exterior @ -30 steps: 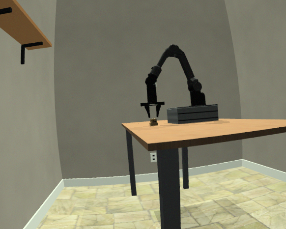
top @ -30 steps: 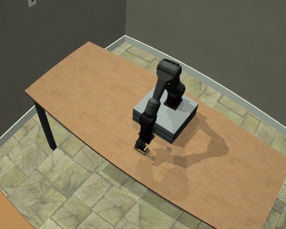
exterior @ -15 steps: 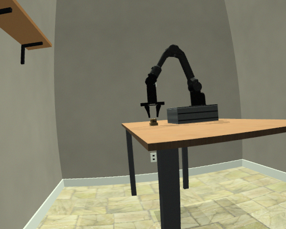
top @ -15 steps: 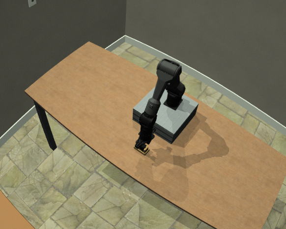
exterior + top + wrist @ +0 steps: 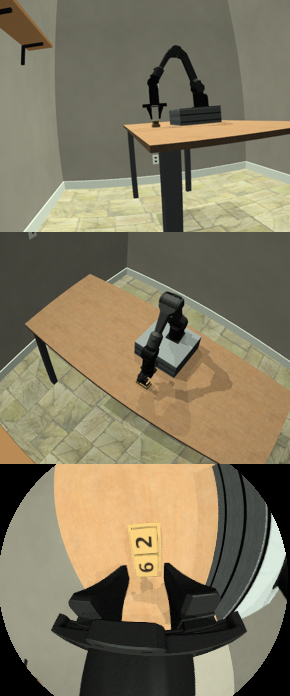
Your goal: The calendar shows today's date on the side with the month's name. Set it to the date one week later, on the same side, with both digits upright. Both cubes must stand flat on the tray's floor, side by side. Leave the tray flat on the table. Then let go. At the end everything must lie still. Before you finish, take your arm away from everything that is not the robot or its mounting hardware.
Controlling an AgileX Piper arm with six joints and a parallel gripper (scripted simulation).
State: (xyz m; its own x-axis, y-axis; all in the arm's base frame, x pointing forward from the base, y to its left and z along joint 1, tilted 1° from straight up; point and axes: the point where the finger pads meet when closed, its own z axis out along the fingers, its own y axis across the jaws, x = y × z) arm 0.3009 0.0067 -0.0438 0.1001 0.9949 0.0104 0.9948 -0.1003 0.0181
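Now: the digit cube 30 mm below my hand. The rest, counted from my hand: tan calendar tray (20 mm to the right, 40 mm below); wooden cube (30 mm to the right, 30 mm below).
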